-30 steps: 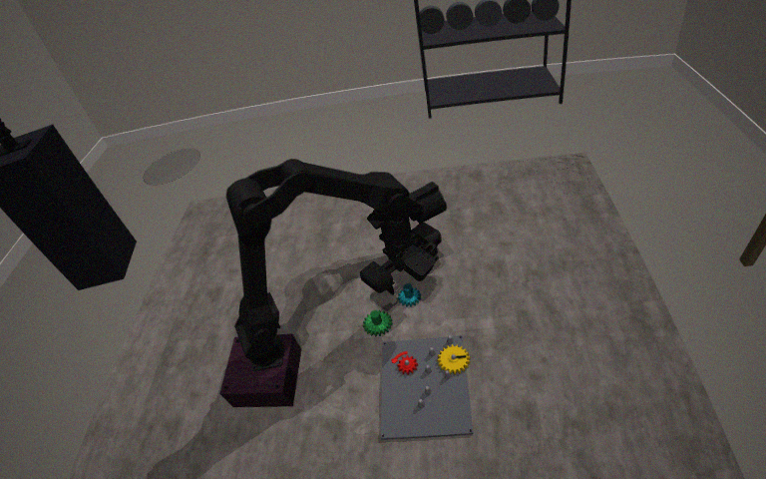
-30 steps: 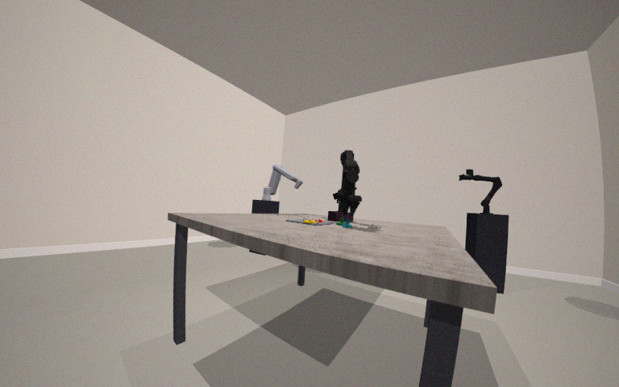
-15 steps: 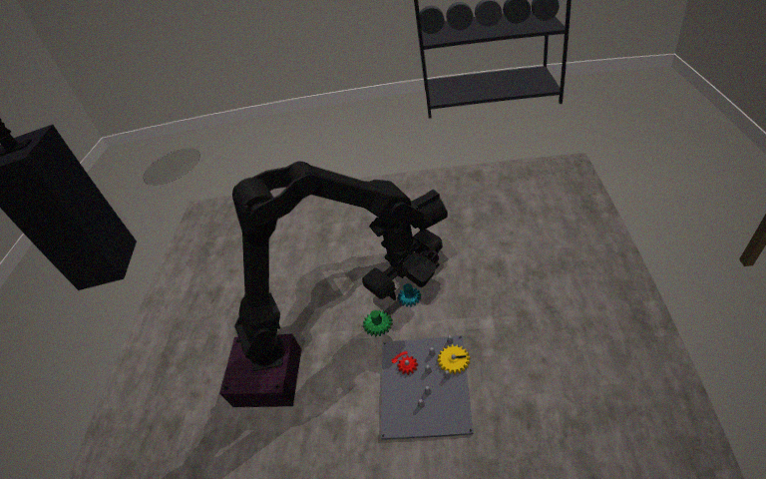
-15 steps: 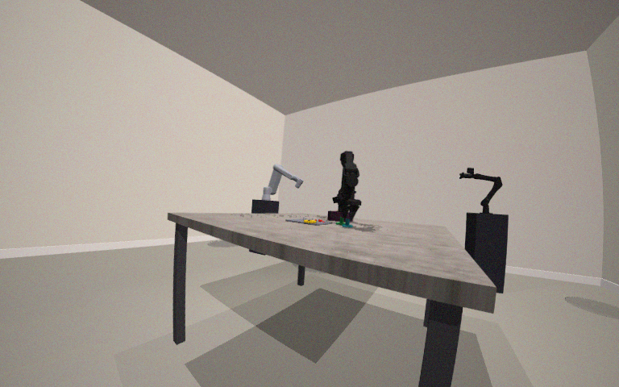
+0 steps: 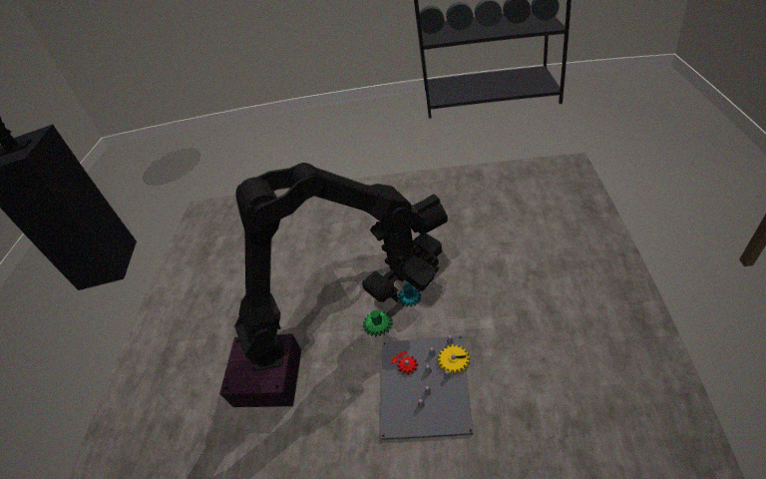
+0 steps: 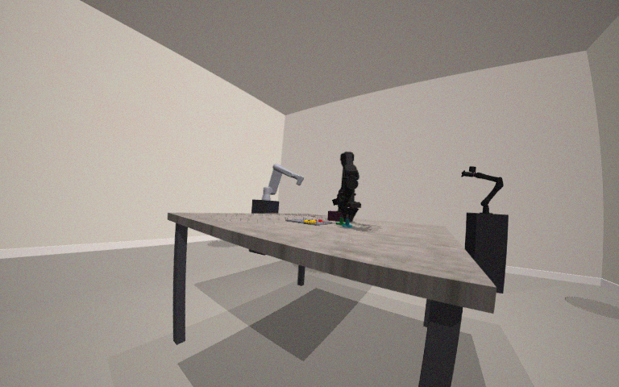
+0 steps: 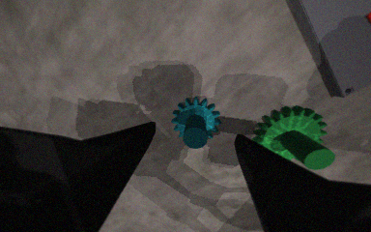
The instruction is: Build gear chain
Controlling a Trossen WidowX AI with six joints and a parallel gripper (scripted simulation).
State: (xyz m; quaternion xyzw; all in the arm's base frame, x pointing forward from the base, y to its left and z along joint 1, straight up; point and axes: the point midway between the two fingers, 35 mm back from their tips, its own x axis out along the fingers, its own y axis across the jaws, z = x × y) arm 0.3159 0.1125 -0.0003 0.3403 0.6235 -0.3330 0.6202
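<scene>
The red gear is 180 mm to the right of my gripper tip, 40 mm behind it and 10 mm below it. Round my gripper tip: red arrow 150 mm to the right, 50 mm behind, 20 mm below; teal gear 10 mm below; green gear 80 mm behind, 50 mm to the right, 10 mm below.
</scene>
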